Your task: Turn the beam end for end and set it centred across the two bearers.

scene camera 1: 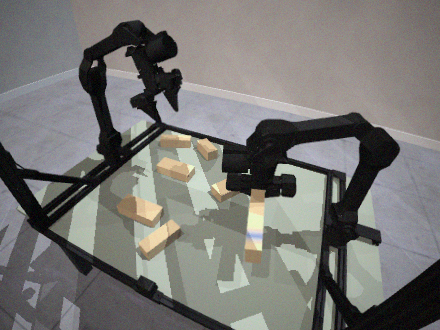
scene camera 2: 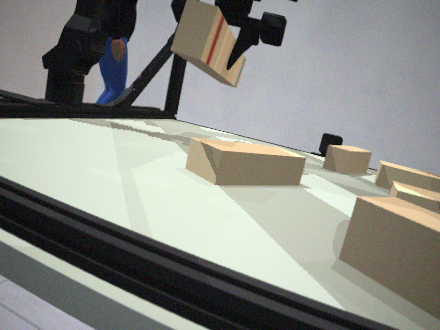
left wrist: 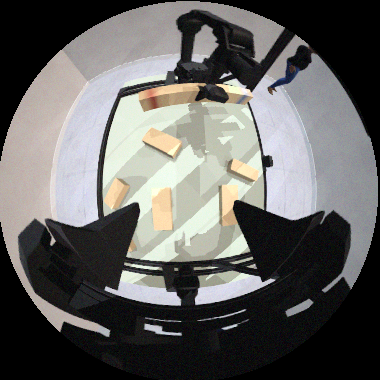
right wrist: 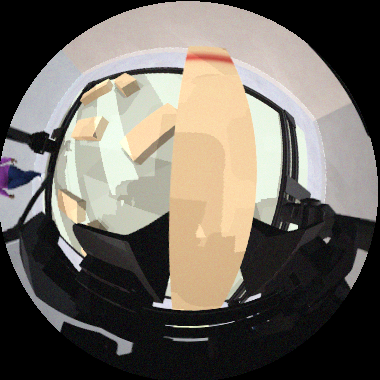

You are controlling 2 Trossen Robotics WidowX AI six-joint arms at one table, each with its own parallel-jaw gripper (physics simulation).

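Frame: origin at the left arm's base, x ahead, y right, z down, level; centimetres.
Seen in the pictures: left gripper, fingertip midpoint: point(scene camera 1: 169, 117) point(left wrist: 186, 205); right gripper, fingertip midpoint: point(left wrist: 193, 96) point(right wrist: 203, 210); left arm's base, link origin: point(scene camera 1: 113, 161) point(left wrist: 185, 270) point(right wrist: 54, 147); right arm's base, link origin: point(scene camera 1: 335, 239) point(scene camera 2: 62, 104) point(left wrist: 182, 81) point(right wrist: 286, 211).
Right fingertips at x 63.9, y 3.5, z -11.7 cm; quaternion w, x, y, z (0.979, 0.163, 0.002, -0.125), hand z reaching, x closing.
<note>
Offsets run from my right fingertips to a thing's middle. "spot": to the spot under its first point. Level surfaces: height alone.
The long beam @(dx +0.3, dy +2.1, dz -1.8 cm) point(scene camera 1: 255, 215) point(scene camera 2: 192, 30) point(left wrist: 175, 96) point(right wrist: 212, 150) has a red band near one end and a blue band near the other. My right gripper point(scene camera 1: 260, 186) point(left wrist: 193, 96) point(right wrist: 203, 210) is shut on it near mid-length, high above the table. In scene camera 1 the blue end points to the front; the gripper hides the red end. Two parallel blocks, apparently the bearers, lie left of it: one farther back @(spot: dx -35.4, dy -9.1, dz +9.8 cm) point(scene camera 1: 175, 169) point(left wrist: 162, 209) and one nearer @(dx -36.0, dy +12.9, dz +11.7 cm) point(scene camera 1: 140, 210) point(left wrist: 229, 205). My left gripper point(scene camera 1: 168, 116) point(left wrist: 186, 205) is open and empty, raised at the back left.
Loose blocks lie around: one @(dx -12.2, dy -11.5, dz +11.7 cm) point(scene camera 1: 222, 190) point(scene camera 2: 260, 167) point(left wrist: 161, 142) point(right wrist: 150, 135) beside the held beam, one @(dx -23.1, dy +19.6, dz +11.4 cm) point(scene camera 1: 160, 239) point(left wrist: 243, 170) near the front, and two @(dx -47.6, dy -29.0, dz +11.4 cm) point(scene camera 1: 175, 141) @(dx -31.0, dy -29.6, dz +11.2 cm) point(scene camera 1: 206, 148) at the back. A black frame point(scene camera 1: 105, 265) edges the table @(dz +13.6 cm) point(scene camera 1: 200, 295).
</note>
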